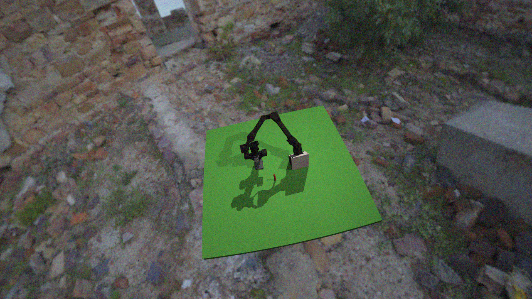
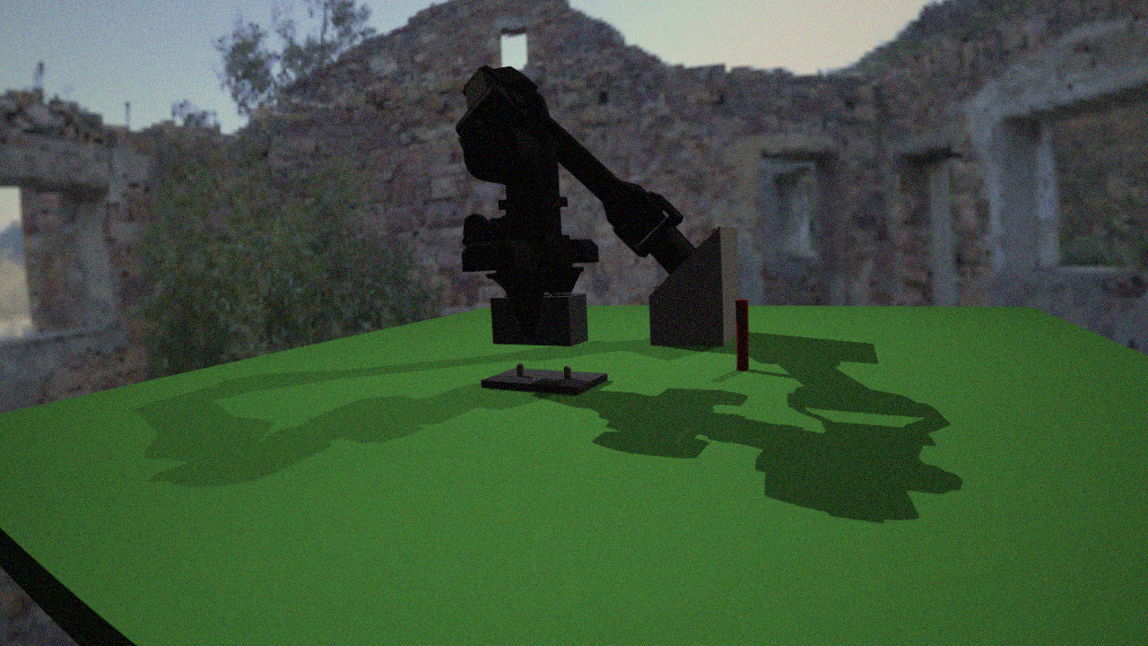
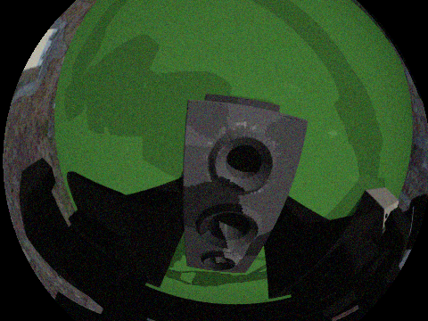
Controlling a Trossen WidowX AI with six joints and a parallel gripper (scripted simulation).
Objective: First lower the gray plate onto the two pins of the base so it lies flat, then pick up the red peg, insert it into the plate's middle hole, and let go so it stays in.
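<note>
Now: the dark base 50 mm below my gripper tip. Also, from my gripper tip: gray plate: 30 mm above; red peg: 210 mm to the left, 90 mm behind, 10 mm below.
</note>
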